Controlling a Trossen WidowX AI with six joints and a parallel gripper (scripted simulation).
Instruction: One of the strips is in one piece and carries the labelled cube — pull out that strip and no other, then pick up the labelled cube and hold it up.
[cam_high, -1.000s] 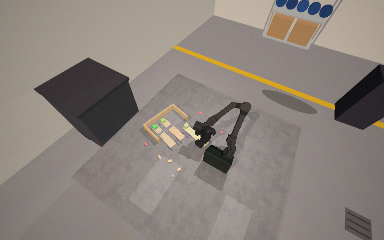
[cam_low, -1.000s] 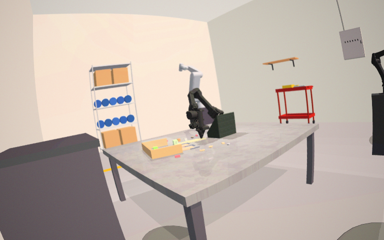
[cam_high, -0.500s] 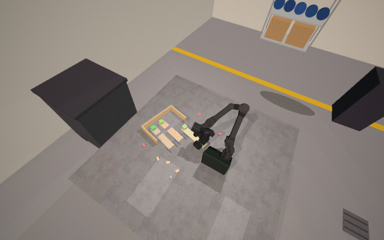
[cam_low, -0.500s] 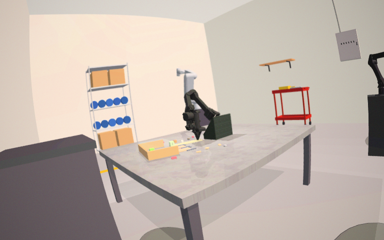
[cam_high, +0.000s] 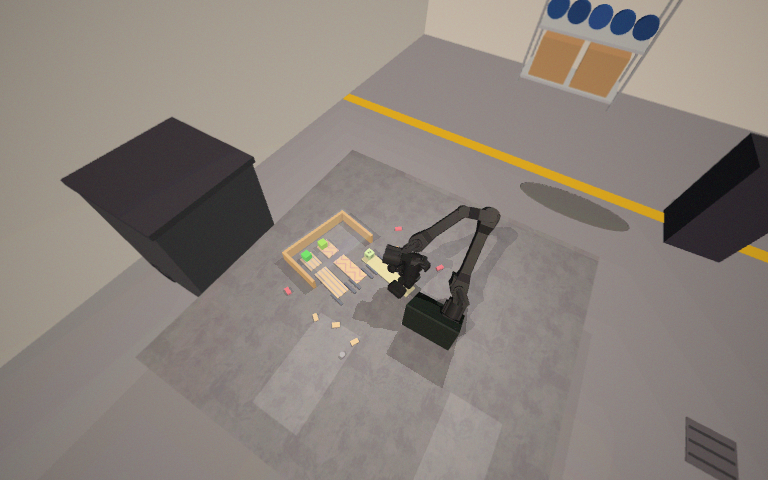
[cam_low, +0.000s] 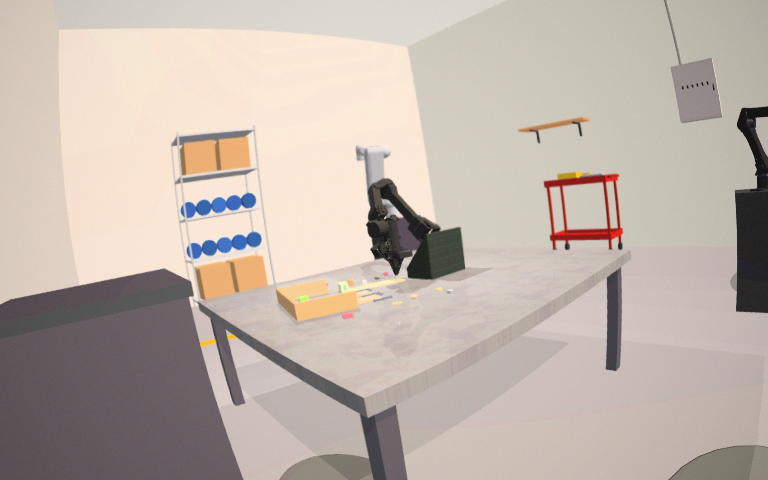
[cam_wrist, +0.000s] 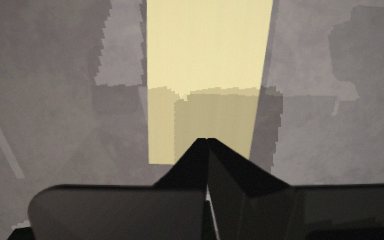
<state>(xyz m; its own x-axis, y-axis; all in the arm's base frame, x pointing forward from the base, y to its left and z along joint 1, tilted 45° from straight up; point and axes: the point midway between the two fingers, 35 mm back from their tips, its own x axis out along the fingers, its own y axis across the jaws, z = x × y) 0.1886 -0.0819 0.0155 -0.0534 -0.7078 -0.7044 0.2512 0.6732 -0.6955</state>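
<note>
The pale yellow strip is 100 mm ahead of my gripper tip, 30 mm to the right of it and 20 mm below it. Also, from my gripper tip: light green labelled cube: 200 mm ahead, 60 mm to the right.
</note>
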